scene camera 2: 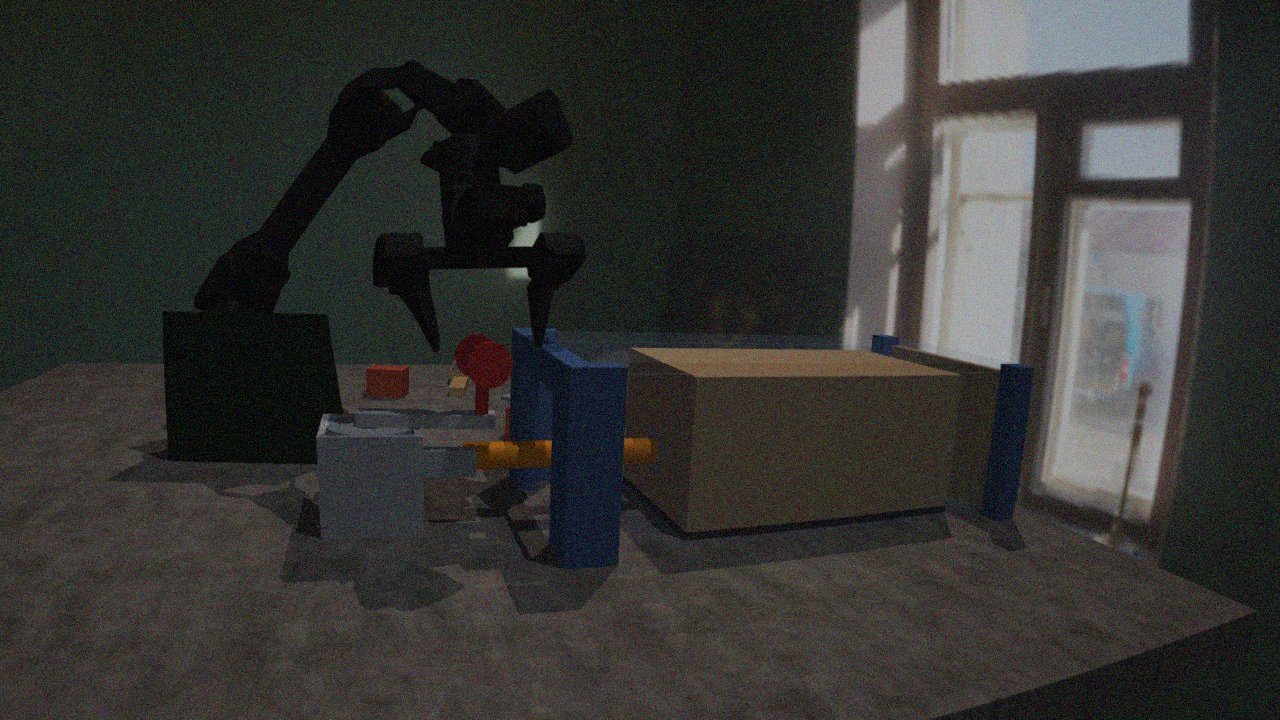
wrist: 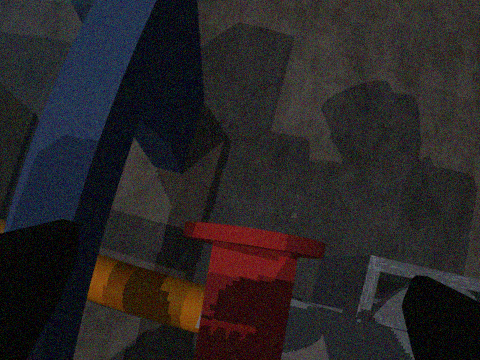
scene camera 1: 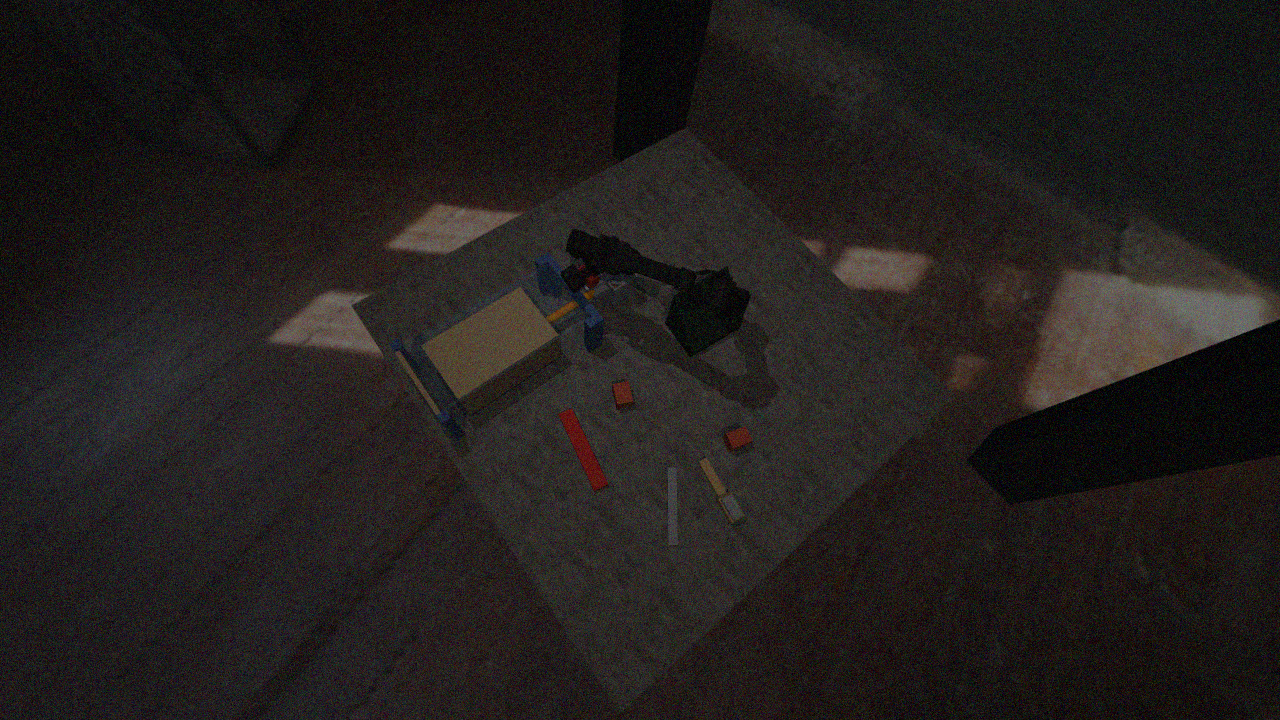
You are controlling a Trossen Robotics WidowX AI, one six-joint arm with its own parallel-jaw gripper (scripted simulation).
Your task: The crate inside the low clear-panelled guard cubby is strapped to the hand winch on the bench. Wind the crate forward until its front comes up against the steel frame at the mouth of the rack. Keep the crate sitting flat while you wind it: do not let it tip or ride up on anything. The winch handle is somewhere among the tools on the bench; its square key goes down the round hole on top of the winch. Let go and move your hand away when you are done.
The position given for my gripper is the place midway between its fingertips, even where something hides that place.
Observation:
I see my gripper [scene camera 2: 489,348], a blue frame [scene camera 2: 572,380], a red bar [scene camera 1: 575,433] and a red knob [scene camera 2: 489,364].
The red knob also shows in the wrist view [wrist: 250,281]. My gripper also shows in the wrist view [wrist: 249,271]. The blue frame shows as well in the wrist view [wrist: 125,76]. The wrist view does not show the red bar: it is out of frame.

